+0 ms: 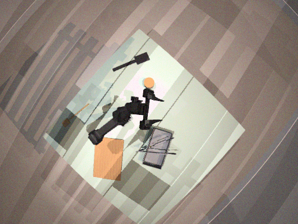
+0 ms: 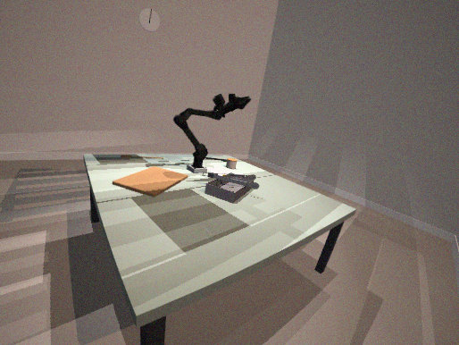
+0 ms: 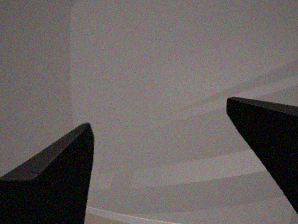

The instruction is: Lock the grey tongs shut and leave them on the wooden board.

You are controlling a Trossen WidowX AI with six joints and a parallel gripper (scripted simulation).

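The roasting tin is 51 cm below my gripper tip, 22 cm to the right of it and 20 cm ahead of it. The rest, counted from my gripper tip: black spatula 53 cm below, 41 cm behind, 19 cm to the left; then orange puck 50 cm below, 19 cm behind, 13 cm to the left; then wooden board 57 cm to the right, 53 cm below, 5 cm behind.
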